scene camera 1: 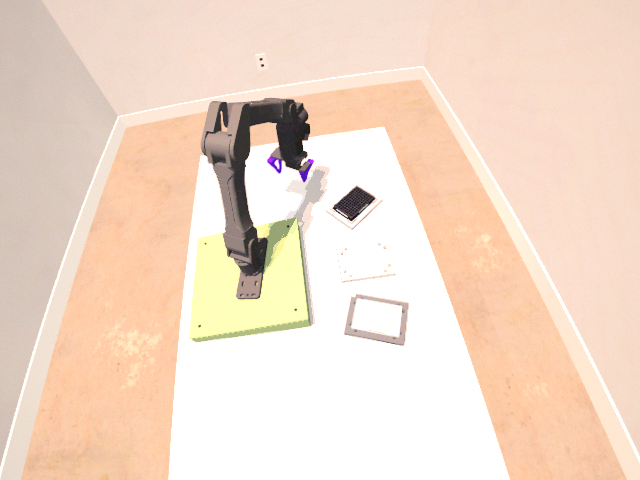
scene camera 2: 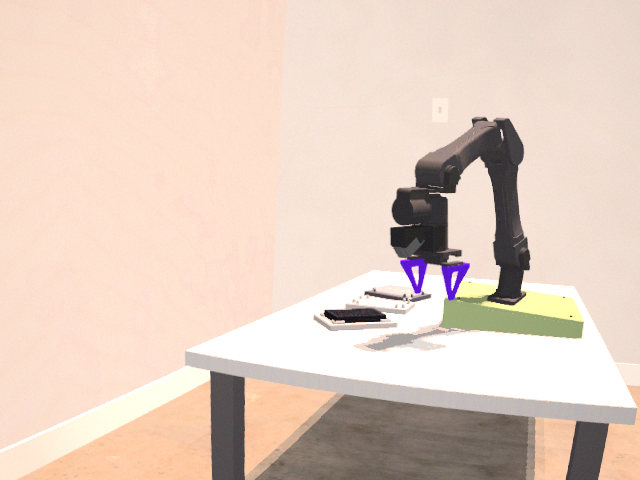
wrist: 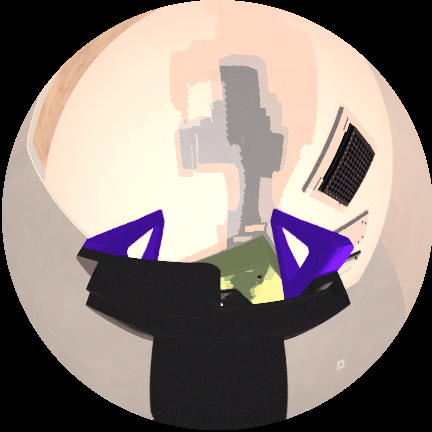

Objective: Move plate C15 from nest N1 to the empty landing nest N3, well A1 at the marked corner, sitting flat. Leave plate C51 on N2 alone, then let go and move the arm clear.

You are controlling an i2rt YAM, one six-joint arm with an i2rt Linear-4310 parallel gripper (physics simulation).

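A black well plate [scene camera 1: 354,203] [scene camera 2: 355,314] [wrist: 350,167] lies on a white nest [scene camera 1: 352,223] [scene camera 2: 356,326]. The middle white nest [scene camera 1: 366,262] [scene camera 2: 379,307] [wrist: 355,232] shows small corner pegs and no plate. A pale plate [scene camera 1: 376,317] [scene camera 2: 395,290] seems to lie on the dark grey nest [scene camera 1: 374,338]. No label or A1 mark is readable, so I cannot tell which plate is C15 or C51. My gripper [scene camera 1: 292,176] [scene camera 2: 434,295] [wrist: 217,214] is open and empty, above the table, to the left of the black plate in scene camera 1.
The arm stands on a yellow-green base block [scene camera 1: 279,304] [scene camera 2: 516,325] beside the three nests, which stand in a row. The arm's shadow falls on the white table [scene camera 1: 330,413] [scene camera 2: 289,356] between gripper and black plate. Walls stand beyond the table.
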